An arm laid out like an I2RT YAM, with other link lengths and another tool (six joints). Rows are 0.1 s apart.
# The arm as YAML. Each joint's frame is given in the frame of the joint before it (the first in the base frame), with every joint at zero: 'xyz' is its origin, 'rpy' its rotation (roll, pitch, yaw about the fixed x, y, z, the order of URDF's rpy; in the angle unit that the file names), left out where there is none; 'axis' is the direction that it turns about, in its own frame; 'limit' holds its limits. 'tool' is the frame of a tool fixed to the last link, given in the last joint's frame.
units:
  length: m
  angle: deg
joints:
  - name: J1
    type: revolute
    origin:
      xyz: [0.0, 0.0, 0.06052]
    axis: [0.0, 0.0, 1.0]
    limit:
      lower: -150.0
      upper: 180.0
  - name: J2
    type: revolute
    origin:
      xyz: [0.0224, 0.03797, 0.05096]
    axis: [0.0, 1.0, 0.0]
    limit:
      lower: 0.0
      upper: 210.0
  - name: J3
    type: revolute
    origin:
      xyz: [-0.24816, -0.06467, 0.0]
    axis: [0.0, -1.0, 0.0]
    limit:
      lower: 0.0
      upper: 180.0
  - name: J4
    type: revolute
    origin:
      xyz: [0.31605, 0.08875, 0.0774]
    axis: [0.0, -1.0, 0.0]
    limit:
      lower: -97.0
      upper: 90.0
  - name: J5
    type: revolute
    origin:
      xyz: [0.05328, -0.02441, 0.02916]
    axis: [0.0, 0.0, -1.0]
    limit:
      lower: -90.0
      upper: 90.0
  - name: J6
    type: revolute
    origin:
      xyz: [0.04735, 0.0, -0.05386]
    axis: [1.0, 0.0, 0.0]
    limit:
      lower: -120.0
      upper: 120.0
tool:
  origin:
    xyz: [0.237, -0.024, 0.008]
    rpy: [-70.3, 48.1, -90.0]
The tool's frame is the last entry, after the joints.
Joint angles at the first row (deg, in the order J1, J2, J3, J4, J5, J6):
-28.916 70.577 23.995 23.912 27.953 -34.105
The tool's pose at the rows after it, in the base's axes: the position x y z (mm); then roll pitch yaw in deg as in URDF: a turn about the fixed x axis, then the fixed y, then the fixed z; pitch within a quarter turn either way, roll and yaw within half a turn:
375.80, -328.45, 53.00, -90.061, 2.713, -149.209
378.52, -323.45, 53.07, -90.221, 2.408, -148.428
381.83, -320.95, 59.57, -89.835, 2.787, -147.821
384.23, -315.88, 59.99, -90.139, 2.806, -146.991
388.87, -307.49, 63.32, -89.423, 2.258, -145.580
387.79, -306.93, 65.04, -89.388, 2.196, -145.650
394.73, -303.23, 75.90, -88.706, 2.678, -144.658
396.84, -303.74, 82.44, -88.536, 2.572, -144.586
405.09, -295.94, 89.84, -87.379, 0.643, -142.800
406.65, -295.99, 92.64, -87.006, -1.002, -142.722
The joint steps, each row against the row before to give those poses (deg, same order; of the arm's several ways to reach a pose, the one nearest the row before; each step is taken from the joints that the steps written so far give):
0.263 -0.266 0.169 -0.185 -0.265 -0.260
0.615 -0.524 -0.171 -0.523 -0.090 -0.265
0.266 -1.052 0.173 -0.701 -0.350 0.001
0.436 -0.885 -0.174 -0.965 -0.442 0.001
1.138 -0.962 -0.785 0.610 0.086 -0.963
0.095 -0.619 -0.091 -0.526 0.181 -0.006
0.522 -0.960 0.786 -0.877 -0.443 -0.087
0.090 -0.355 0.876 -1.056 0.086 -0.174
1.313 -0.178 0.008 1.045 0.350 -2.538
0.448 0.528 0.435 0.362 0.879 -1.590

